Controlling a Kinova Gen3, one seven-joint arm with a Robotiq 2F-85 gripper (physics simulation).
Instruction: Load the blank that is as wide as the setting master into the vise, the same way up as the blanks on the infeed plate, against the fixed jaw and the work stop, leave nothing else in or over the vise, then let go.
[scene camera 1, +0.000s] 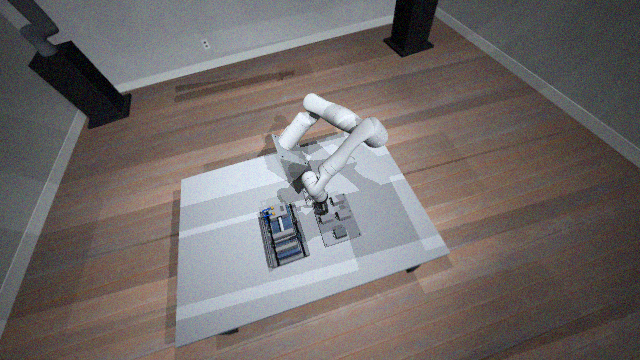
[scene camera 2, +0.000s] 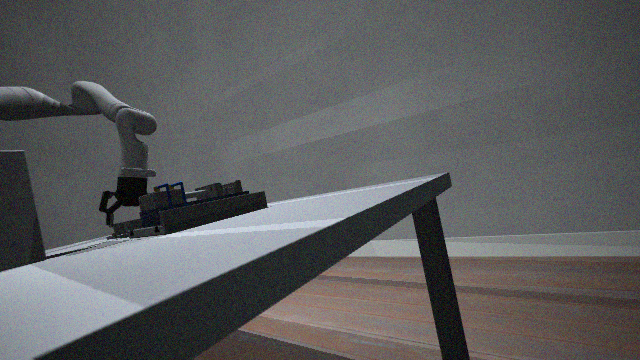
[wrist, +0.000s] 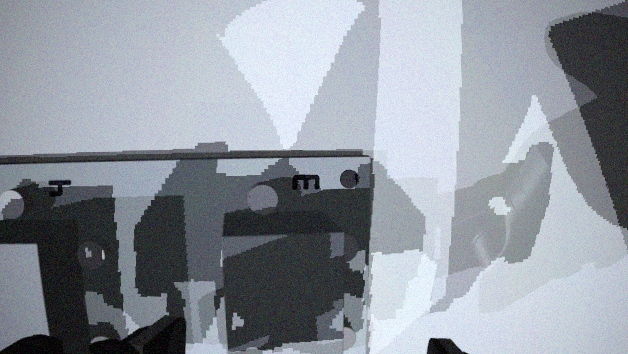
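Where they show: gripper, fingertip midpoint: (scene camera 2: 129, 226); arm's base, link origin: (scene camera 1: 285, 144).
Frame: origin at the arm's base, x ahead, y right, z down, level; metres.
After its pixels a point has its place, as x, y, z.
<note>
My gripper (scene camera 1: 320, 212) @(0.350, -0.084, 0.151) (scene camera 2: 126, 220) @(0.350, -0.084, 0.151) (wrist: 306, 345) @(0.350, -0.084, 0.151) is open and empty, low over the back of the infeed plate (scene camera 1: 354, 231) @(0.557, -0.162, 0.171) (wrist: 150, 172) @(0.397, -0.016, 0.171). In the wrist view a shadowed rectangular blank (wrist: 285, 287) @(0.356, -0.051, 0.135), beside an E- or m-shaped mark, shows between the fingertips, nearer the left one. Another blank (wrist: 20, 290) @(0.435, -0.044, 0.135) lies left of it, partly cut off. In scene camera 1 a dark grey blank (scene camera 1: 340, 231) @(0.537, -0.094, 0.146) and a smaller blank (scene camera 1: 344, 215) @(0.471, -0.146, 0.135) lie on the plate. The vise (scene camera 1: 264, 239) @(0.434, 0.265, 0.129) (scene camera 2: 215, 214) @(0.393, 0.266, 0.163) stands beside the plate. I cannot tell which part is the setting master.
Blue bracket-like parts with yellow ends (scene camera 1: 268, 212) (scene camera 2: 176, 192) @(0.341, 0.208, 0.091) stand at the vise's back end. A light strip (scene camera 1: 281, 223) @(0.402, 0.163, 0.094) lies across its blue middle. The arm's base plate (scene camera 1: 291, 162) @(0.129, 0.007, 0.009) is at the back edge of the white table (scene camera 1: 220, 280) @(0.523, 0.530, 0.180).
</note>
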